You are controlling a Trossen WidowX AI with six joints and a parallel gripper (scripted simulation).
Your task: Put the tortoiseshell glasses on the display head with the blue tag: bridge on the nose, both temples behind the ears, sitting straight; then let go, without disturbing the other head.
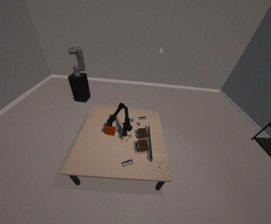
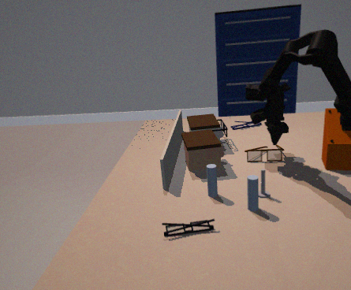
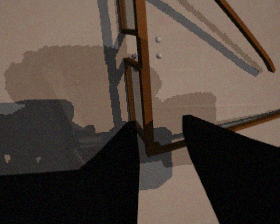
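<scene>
Right now my gripper tip is 27 cm to the right of the thin post, 4 cm short of it and 4 cm above it. Also, from my gripper tip: grey upright panel (39 cm ahead, 4 cm to the right, 1 cm below); then brown-topped display head (24 cm ahead, 5 cm to the left, 1 cm below).
</scene>
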